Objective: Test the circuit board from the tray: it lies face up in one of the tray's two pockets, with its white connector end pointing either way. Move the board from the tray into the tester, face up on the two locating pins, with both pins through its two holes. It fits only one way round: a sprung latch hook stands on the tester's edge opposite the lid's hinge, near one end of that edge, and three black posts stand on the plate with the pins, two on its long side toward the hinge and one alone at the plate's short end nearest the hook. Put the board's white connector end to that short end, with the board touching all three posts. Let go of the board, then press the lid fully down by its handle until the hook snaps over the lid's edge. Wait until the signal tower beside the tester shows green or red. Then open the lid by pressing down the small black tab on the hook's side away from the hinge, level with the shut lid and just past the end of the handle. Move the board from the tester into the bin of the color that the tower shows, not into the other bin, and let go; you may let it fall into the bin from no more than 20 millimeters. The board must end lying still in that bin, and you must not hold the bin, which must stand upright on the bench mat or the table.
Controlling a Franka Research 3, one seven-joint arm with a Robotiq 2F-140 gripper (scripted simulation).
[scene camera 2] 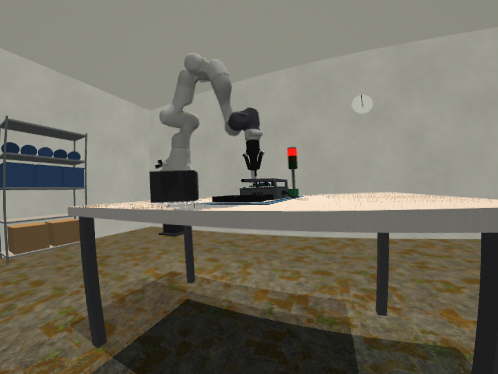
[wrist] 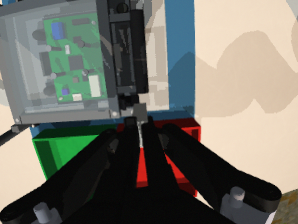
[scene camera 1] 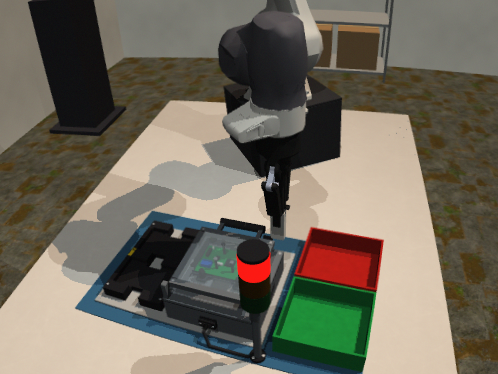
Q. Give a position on a green bin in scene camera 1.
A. At 320,313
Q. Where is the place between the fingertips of my gripper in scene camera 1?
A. At 278,236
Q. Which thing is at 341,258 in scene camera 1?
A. A red bin.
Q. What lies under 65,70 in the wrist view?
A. A clear lid.
